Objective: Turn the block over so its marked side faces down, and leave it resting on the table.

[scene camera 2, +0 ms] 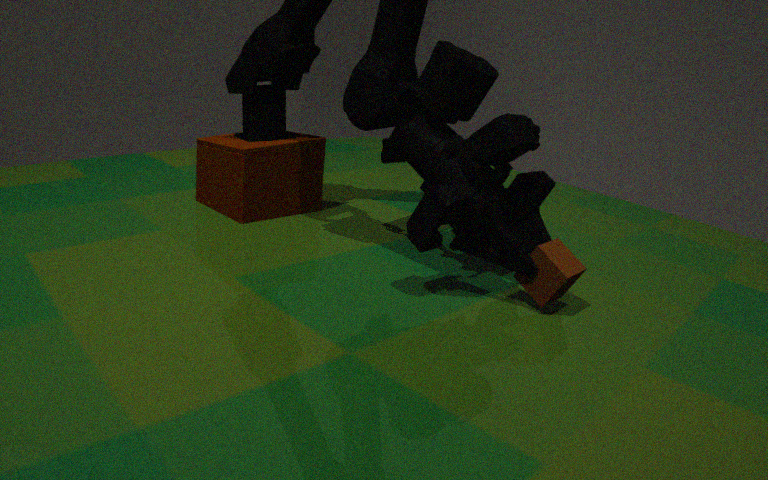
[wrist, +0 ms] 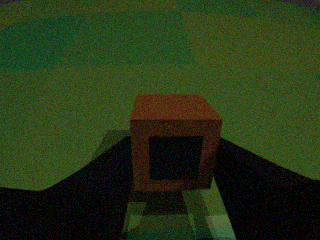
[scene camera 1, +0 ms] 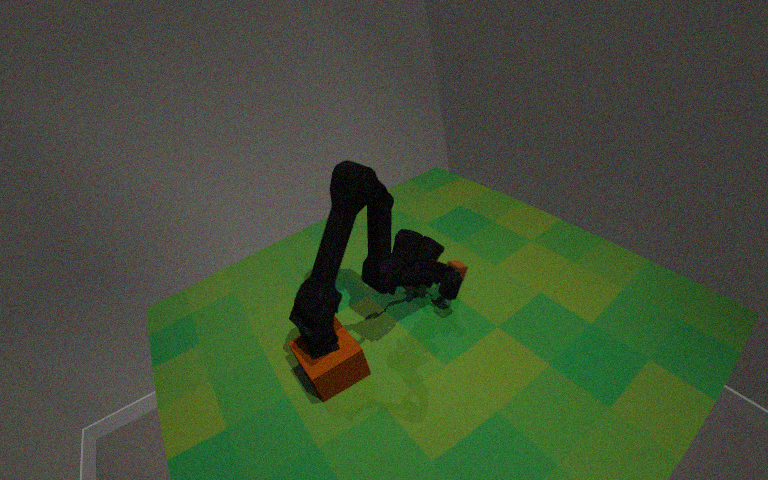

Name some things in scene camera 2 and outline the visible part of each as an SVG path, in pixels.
My gripper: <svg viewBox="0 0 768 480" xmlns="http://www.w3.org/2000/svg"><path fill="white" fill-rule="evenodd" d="M504 114L494 118L487 125L482 126L466 140L461 135L453 135L436 144L427 153L420 168L420 175L424 179L420 188L425 194L406 223L408 239L420 253L440 248L443 243L443 235L438 229L441 225L450 224L453 228L452 232L456 235L450 244L450 248L453 251L462 251L532 278L538 272L538 267L530 255L538 245L552 241L540 215L540 205L550 194L556 182L544 171L532 171L517 174L510 186L504 188L502 184L509 177L509 173L512 170L512 166L508 162L516 160L529 150L534 151L540 146L540 128L532 122L531 118L527 118L524 115Z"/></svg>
A block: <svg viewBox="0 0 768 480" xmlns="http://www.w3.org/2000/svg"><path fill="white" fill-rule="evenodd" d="M559 238L538 245L530 255L538 267L538 272L534 277L529 278L517 272L513 275L541 308L562 297L587 269Z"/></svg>
